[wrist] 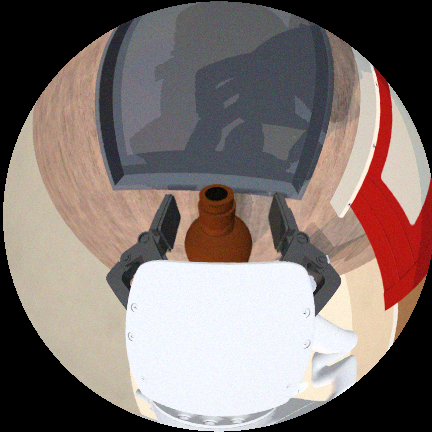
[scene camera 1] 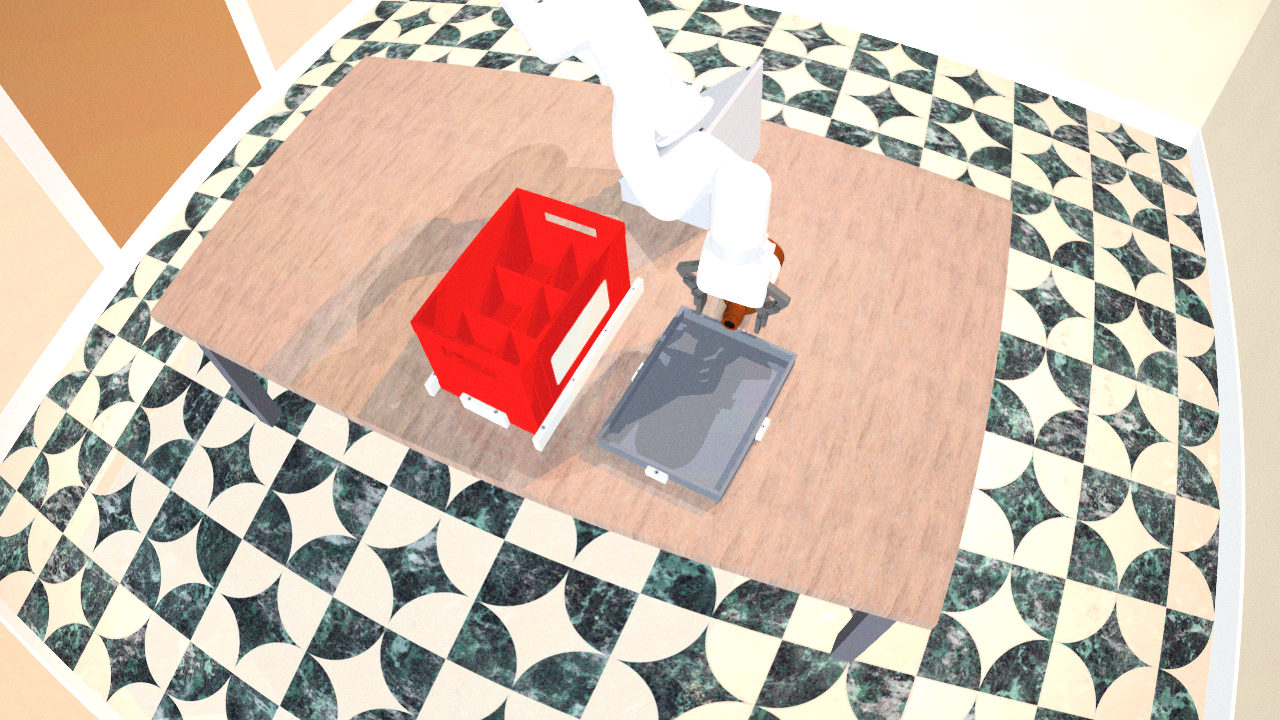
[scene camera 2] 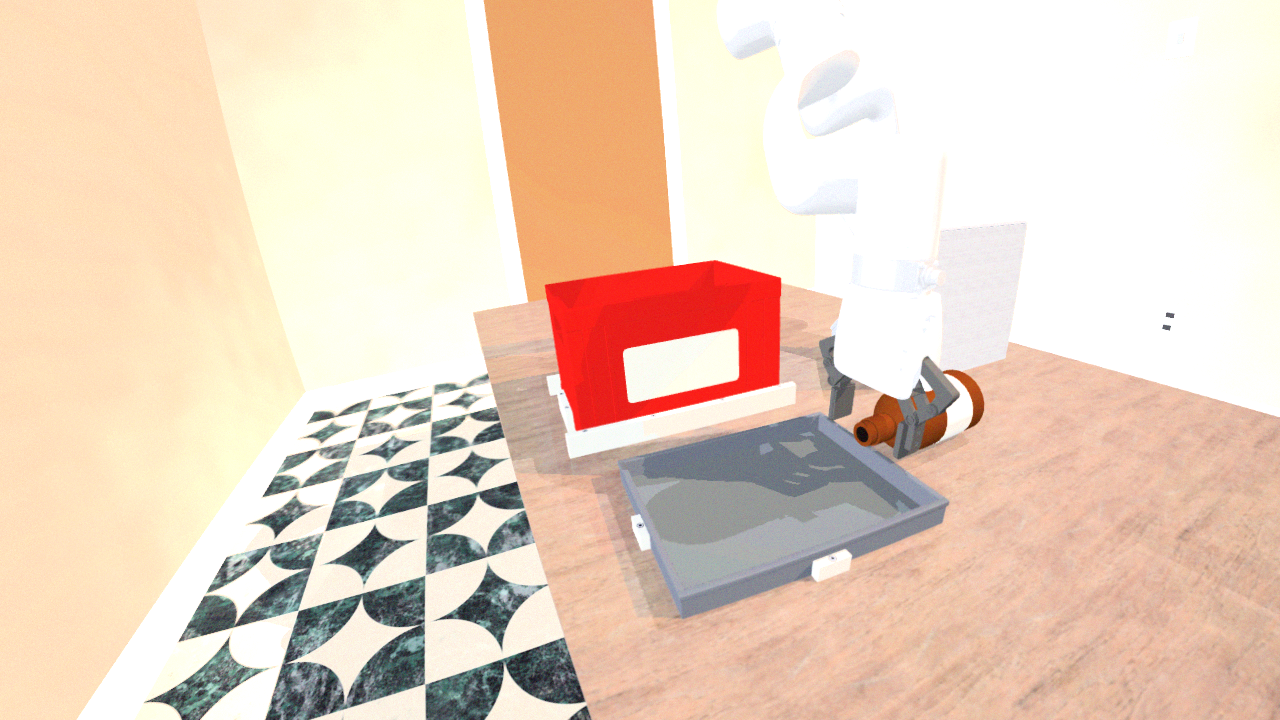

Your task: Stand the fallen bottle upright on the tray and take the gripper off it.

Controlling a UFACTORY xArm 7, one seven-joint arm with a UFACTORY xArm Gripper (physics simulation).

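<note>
The brown bottle with a white label lies on its side on the table, its open neck pointing at the near short wall of the grey tray. The neck end is close to the tray's rim; whether they touch is unclear. My gripper is open, low over the bottle, with one finger on each side of its neck and shoulder and a gap on both sides. The palm hides the bottle's rear part in the wrist view. Nothing stands on the tray.
A tall red crate with compartments stands beside the tray. A white rail runs along its foot on the tray side. Small white blocks sit against the tray's outer walls. An upright pale panel stands behind the arm.
</note>
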